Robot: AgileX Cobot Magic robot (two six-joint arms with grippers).
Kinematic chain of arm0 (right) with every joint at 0, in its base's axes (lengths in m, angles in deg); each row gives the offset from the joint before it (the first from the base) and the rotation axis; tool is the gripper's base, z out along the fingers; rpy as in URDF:
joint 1: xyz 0 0 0.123 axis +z
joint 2: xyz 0 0 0 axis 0.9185 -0.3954 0
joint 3: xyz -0.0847 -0.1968 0.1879 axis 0.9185 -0.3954 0
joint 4: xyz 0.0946 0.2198 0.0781 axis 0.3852 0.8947 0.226
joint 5: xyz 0 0 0 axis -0.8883 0.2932 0.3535
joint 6: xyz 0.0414 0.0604 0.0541 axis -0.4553 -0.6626 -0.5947
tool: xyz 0 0 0 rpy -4.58 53.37 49.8
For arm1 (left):
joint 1: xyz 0 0 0.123 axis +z
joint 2: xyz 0 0 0 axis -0.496 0.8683 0
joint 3: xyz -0.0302 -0.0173 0.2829 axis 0.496 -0.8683 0
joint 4: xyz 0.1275 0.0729 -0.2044 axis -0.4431 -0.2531 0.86
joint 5: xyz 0 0 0 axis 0.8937 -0.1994 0.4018
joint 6: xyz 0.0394 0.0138 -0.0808 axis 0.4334 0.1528 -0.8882
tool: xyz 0 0 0 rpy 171.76 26.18 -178.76
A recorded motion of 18 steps. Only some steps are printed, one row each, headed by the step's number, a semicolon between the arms.
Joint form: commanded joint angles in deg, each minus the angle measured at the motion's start. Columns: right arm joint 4, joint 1, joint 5, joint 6, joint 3, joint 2; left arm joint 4, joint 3, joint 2, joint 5, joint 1, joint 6.
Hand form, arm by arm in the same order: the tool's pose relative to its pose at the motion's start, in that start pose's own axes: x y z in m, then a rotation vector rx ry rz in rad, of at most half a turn. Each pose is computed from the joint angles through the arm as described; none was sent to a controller.
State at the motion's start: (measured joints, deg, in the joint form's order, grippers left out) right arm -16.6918 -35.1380 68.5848 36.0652 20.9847 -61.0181; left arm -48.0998 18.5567 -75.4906 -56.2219 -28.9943 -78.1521
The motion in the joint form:
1: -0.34 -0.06 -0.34 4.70 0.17 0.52; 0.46 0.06 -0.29 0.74 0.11 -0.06
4: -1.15 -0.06 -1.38 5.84 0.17 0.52; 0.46 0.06 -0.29 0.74 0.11 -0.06
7: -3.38 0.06 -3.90 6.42 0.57 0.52; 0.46 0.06 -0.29 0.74 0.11 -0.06
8: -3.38 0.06 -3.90 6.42 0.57 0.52; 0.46 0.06 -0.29 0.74 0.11 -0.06
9: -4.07 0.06 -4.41 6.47 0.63 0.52; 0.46 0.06 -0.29 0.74 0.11 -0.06
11: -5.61 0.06 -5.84 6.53 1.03 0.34; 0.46 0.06 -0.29 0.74 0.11 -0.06
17: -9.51 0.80 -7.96 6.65 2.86 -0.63; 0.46 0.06 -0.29 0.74 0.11 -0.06
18: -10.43 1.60 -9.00 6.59 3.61 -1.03; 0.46 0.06 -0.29 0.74 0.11 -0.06
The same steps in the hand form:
1: -0.0002 -0.0015 -0.0037 0.0181 -0.0033 -0.0860; -0.0010 -0.0007 -0.0009 0.0059 -0.0190 -0.0053
4: -0.0001 -0.0034 -0.0037 0.0385 -0.0009 -0.1163; -0.0010 -0.0007 -0.0009 0.0059 -0.0190 -0.0053
7: -0.0013 -0.0092 -0.0053 0.0948 0.0036 -0.1580; -0.0010 -0.0007 -0.0009 0.0059 -0.0190 -0.0053
8: -0.0013 -0.0092 -0.0053 0.0948 0.0036 -0.1580; -0.0010 -0.0007 -0.0009 0.0059 -0.0190 -0.0053
9: -0.0012 -0.0105 -0.0056 0.1069 0.0073 -0.1681; -0.0010 -0.0007 -0.0009 0.0059 -0.0190 -0.0053
11: -0.0018 -0.0147 -0.0063 0.1399 0.0126 -0.1901; -0.0010 -0.0007 -0.0009 0.0059 -0.0190 -0.0053
17: -0.0080 -0.0242 -0.0073 0.2017 0.0284 -0.2572; -0.0010 -0.0007 -0.0009 0.0059 -0.0190 -0.0053
18: -0.0140 -0.0265 -0.0077 0.2256 0.0222 -0.2819; -0.0010 -0.0007 -0.0009 0.0059 -0.0190 -0.0053

